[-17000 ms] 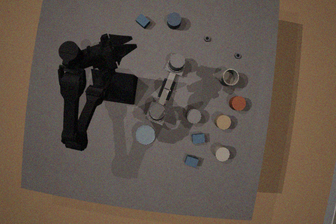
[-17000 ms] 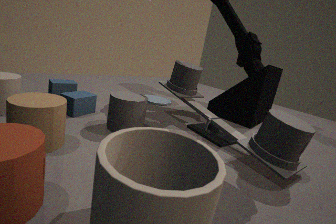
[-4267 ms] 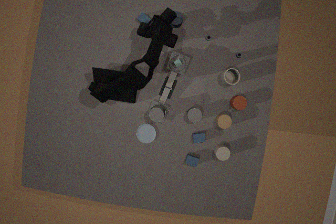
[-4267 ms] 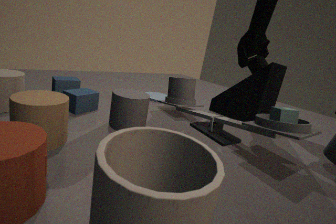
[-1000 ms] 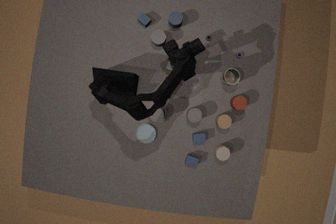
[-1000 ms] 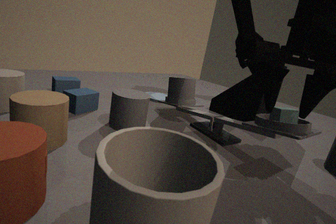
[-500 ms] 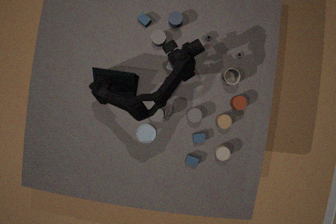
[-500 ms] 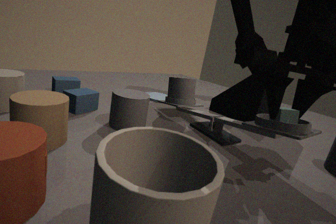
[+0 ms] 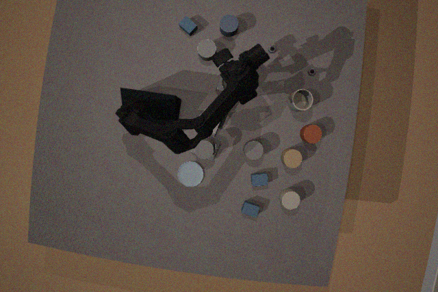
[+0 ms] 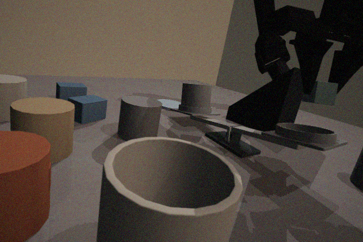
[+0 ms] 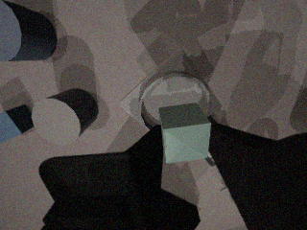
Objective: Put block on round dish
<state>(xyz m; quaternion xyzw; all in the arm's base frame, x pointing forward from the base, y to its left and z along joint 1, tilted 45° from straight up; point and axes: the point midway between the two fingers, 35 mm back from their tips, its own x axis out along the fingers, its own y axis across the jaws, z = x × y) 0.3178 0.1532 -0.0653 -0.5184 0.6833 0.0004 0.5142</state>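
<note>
My gripper tip is now 380 mm to the left of the round light-blue dish, 130 mm above it and 80 mm past it. The rest, counted from my gripper tip: teal block (right at my gripper tip); blue-grey cylinder (220 mm to the left, 100 mm below, 40 mm behind); small balance (130 mm to the right, 100 mm below, 20 mm behind).
</note>
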